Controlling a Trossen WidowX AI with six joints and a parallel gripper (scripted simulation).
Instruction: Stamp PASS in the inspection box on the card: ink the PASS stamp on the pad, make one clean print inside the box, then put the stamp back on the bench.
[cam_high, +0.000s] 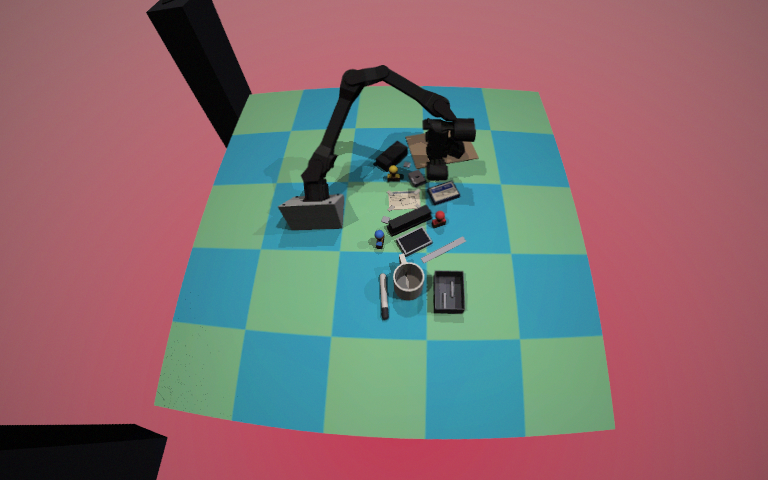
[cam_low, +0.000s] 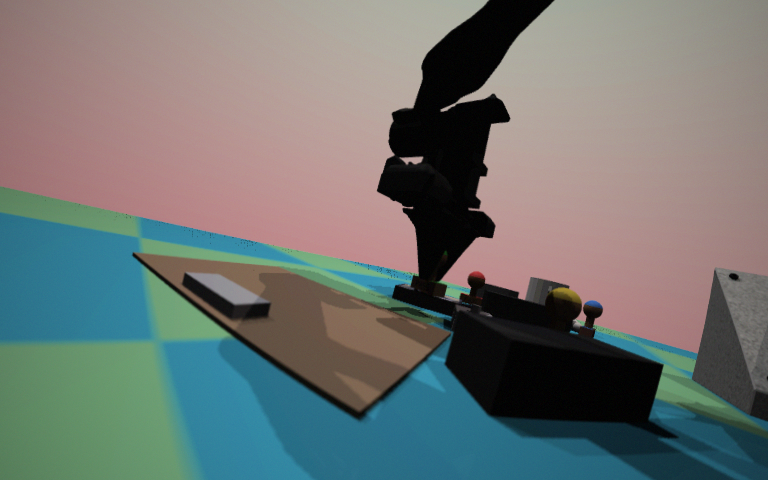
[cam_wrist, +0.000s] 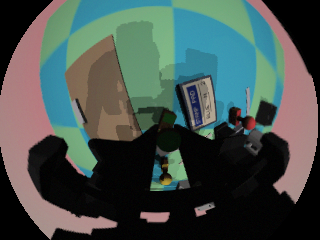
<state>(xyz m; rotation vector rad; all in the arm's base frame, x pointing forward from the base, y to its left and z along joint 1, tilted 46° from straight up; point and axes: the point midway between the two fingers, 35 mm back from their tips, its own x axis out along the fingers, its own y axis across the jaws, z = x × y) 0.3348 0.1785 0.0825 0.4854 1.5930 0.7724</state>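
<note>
The black-framed ink pad is 250 mm to the right of my gripper tip, 40 mm behind it and 30 mm below it. Round my gripper tip: blue-and-white tin 60 mm to the right, 40 mm ahead, 30 mm below; then grey cube 60 mm behind, 20 mm to the right, 20 mm below; then green stamp right at my gripper tip.
</note>
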